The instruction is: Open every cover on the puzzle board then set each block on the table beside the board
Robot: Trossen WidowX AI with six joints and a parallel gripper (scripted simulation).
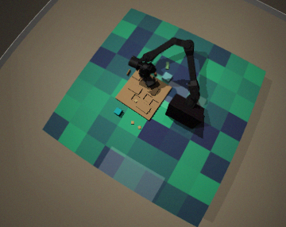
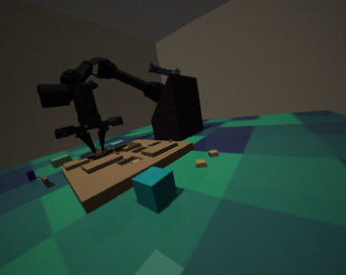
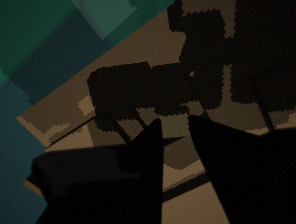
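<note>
Right now the light teal block is 120 mm to the right of my gripper tip, 110 mm behind it and 20 mm below it. Also, from my gripper tip: green block: 190 mm to the right, 110 mm ahead, 20 mm below; brown block: 150 mm ahead, 20 mm to the left, 20 mm below; orange block: 90 mm to the right, 20 mm below, 20 mm behind.
</note>
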